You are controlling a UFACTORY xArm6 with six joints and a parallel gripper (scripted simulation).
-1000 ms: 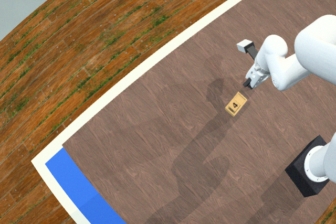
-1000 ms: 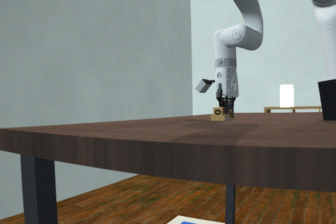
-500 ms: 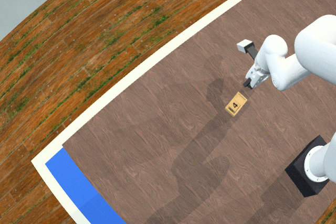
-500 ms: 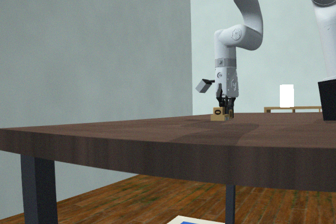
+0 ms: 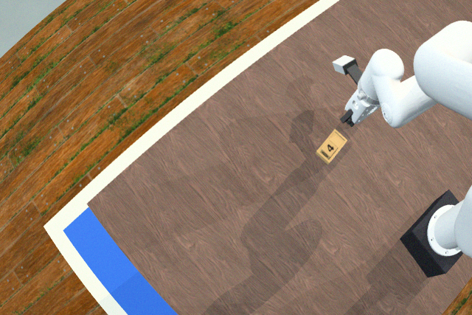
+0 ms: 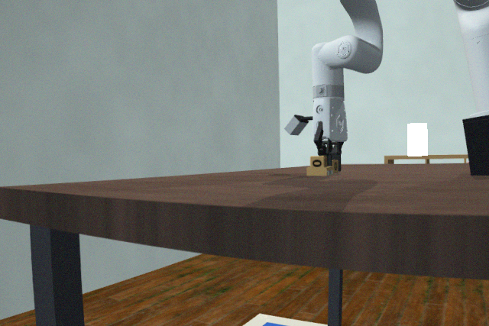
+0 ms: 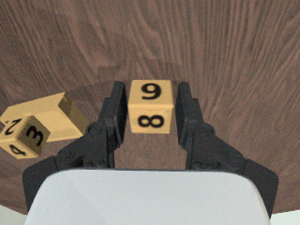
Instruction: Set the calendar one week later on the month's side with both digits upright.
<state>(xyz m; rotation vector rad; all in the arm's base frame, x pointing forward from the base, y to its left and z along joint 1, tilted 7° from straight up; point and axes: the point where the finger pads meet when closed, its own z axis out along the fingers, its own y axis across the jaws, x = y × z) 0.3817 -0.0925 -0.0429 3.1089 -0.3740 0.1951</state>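
Right now my hand is 10 mm above the wooden cube. Also, from my hand: tray (110 mm to the left, 10 mm below).
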